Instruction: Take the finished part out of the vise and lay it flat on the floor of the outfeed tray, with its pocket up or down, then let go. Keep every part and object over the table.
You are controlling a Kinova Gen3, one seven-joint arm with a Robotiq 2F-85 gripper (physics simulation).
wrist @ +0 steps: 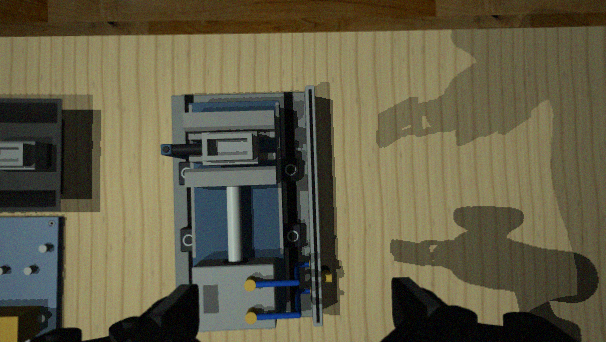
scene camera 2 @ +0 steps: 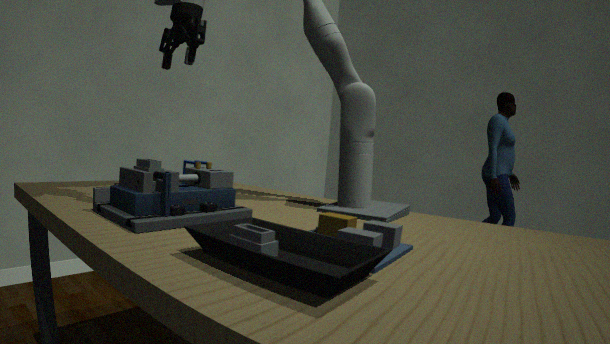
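Pixels of known places: gripper, between the fingertips: (wrist: 296, 302) (scene camera 2: 176, 66); arm's base, origin of its link: (scene camera 2: 353, 204).
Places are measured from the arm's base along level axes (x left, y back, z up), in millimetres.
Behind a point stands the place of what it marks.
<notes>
The finished part (scene camera 2: 148, 163) @[z 92, x -183, y -539 mm] (wrist: 230, 148) @[z 83, x -204, y -524 mm], grey with a rectangular pocket facing up, sits between the two jaws of the vise (scene camera 2: 200, 198) @[z 27, x -143, y -432 mm] (wrist: 230, 177) @[z 78, x -201, y -492 mm], its top above them. A dark rod on a blue post (scene camera 2: 166, 194) @[z 42, x -128, y -533 mm] (wrist: 166, 149) @[z 81, x -135, y -528 mm] reaches to the part's side. The black outfeed tray (scene camera 2: 300, 275) @[z 11, x 201, y -614 mm] (wrist: 30, 179) @[z -5, x 76, y -512 mm] stands beside the vise, partly out of the wrist view. Another grey pocketed part (scene camera 2: 254, 239) @[z 19, x 96, y -558 mm] (wrist: 11, 154) @[z 15, x 82, y -544 mm] is in it, pocket up. My gripper (scene camera 2: 178, 64) @[z 302, x -268, y -429 mm] (wrist: 296, 302) @[z 302, x -268, y -429 mm] is wide open and empty, high above the vise.
A thin upright panel (wrist: 313, 200) @[z 33, x -293, y -457 mm] runs along the vise's other side. Blue hoses (wrist: 277, 284) @[z 93, x -245, y -375 mm] with yellow ends rise at the vise's rear block. A blue plate (scene camera 2: 395, 256) @[z -11, x 241, y -393 mm] (wrist: 30, 240) @[z -9, x 84, y -432 mm] with pins, grey blocks and a yellow block (scene camera 2: 337, 223) @[z 16, x 115, y -348 mm] (wrist: 8, 327) @[z 26, x 87, y -334 mm] lies beside the tray. A person (scene camera 2: 501, 145) stands beyond the table.
</notes>
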